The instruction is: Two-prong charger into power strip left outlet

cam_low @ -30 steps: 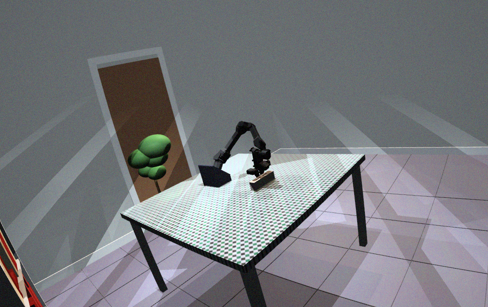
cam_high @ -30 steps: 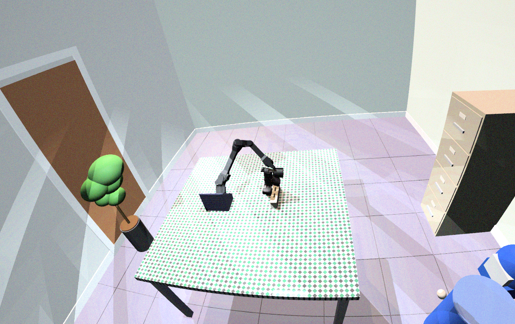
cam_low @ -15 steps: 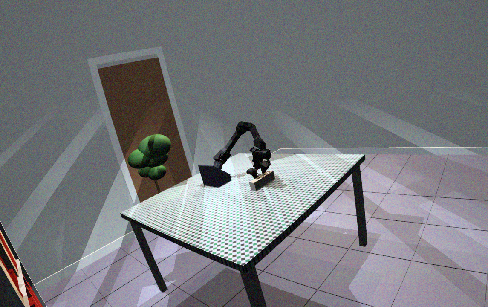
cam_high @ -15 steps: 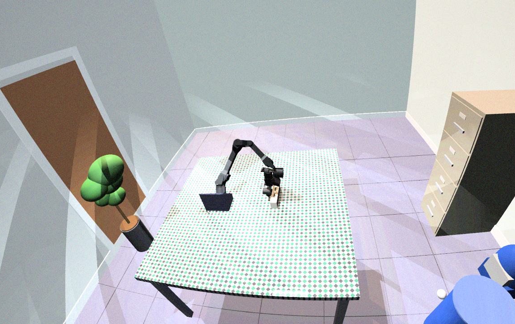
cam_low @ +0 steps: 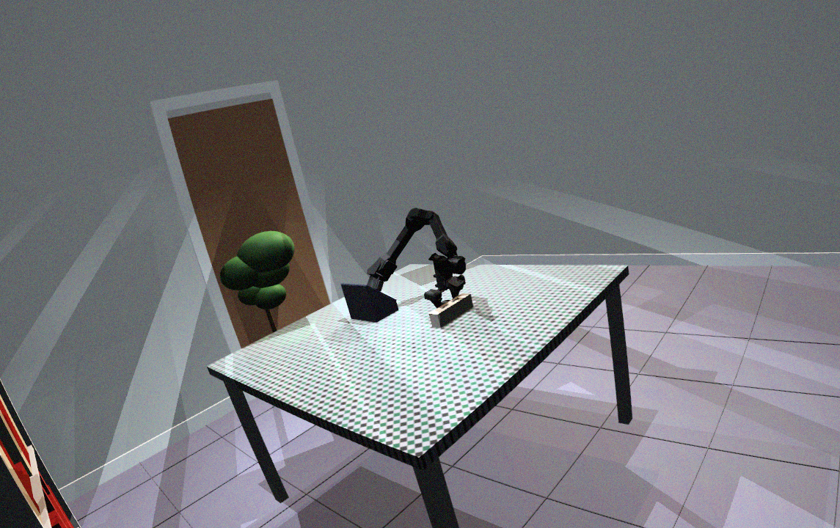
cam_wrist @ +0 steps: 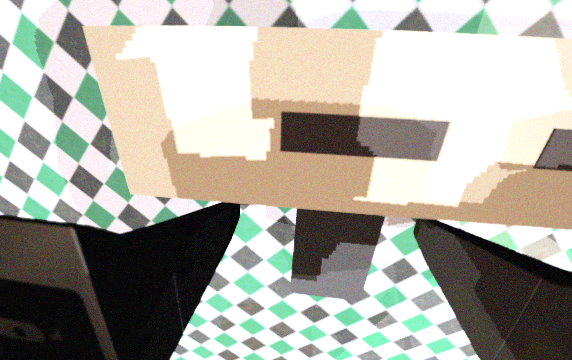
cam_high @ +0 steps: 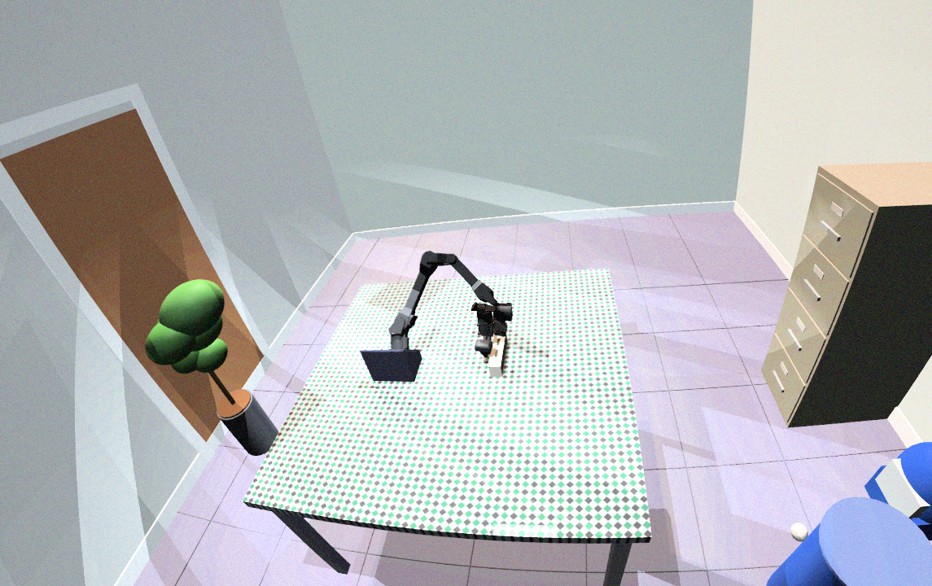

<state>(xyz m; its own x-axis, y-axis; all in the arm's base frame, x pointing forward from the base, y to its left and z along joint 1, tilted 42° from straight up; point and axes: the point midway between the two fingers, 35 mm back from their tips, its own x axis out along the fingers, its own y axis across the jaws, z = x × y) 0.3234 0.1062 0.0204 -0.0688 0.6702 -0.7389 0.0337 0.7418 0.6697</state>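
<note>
Now: gripper tip 20 mm short of the two-prong charger and 10 mm below it.
</note>
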